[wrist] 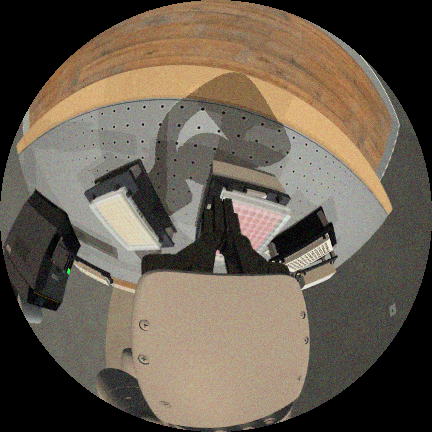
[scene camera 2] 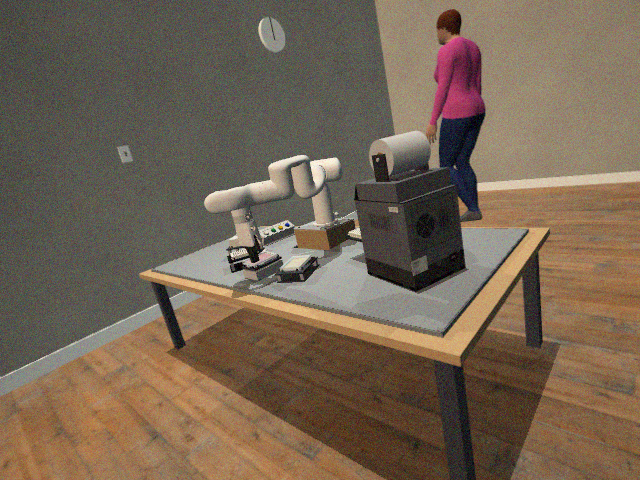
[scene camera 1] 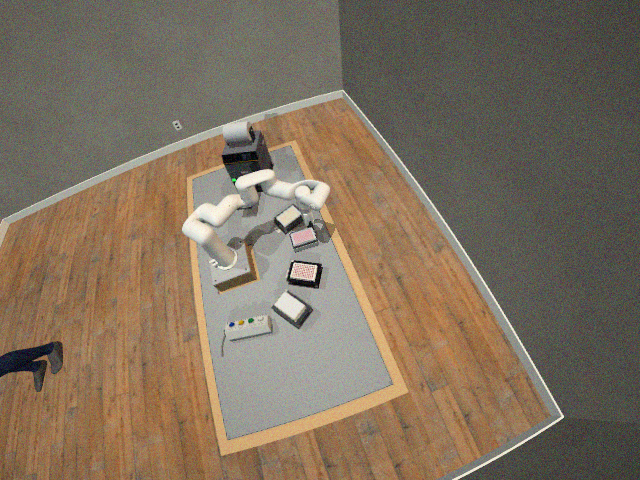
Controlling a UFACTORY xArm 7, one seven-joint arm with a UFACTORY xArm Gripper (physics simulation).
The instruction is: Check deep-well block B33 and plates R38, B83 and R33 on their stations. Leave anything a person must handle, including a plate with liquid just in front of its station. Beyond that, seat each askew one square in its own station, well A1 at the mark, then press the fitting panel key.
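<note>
My gripper [scene camera 1: 310,224] [scene camera 2: 254,257] [wrist: 218,208] is shut and empty, its fingertips at or just above one edge of the pink-welled plate [scene camera 1: 303,237] [scene camera 2: 269,256] [wrist: 260,220]; contact cannot be told. That plate is on a grey station. Beside it a cream plate [scene camera 1: 288,214] [scene camera 2: 298,262] [wrist: 125,220] is on a dark station. On the other side a red-dotted plate [scene camera 1: 303,271] [wrist: 311,255] lies on a black station. A plain white plate or block [scene camera 1: 292,305] is on a dark station. Labels and A1 marks are unreadable, and exact seating is unclear. The key panel [scene camera 1: 249,328] has blue, yellow, green and white keys.
A tall dark machine [scene camera 1: 247,161] [scene camera 2: 408,232] [wrist: 37,245] with a pale roll [scene camera 1: 237,133] [scene camera 2: 405,150] on top stands at one table end. The arm's base box [scene camera 1: 236,279] [scene camera 2: 315,237] stands between machine and panel. A person [scene camera 2: 459,82] in pink stands beyond the table.
</note>
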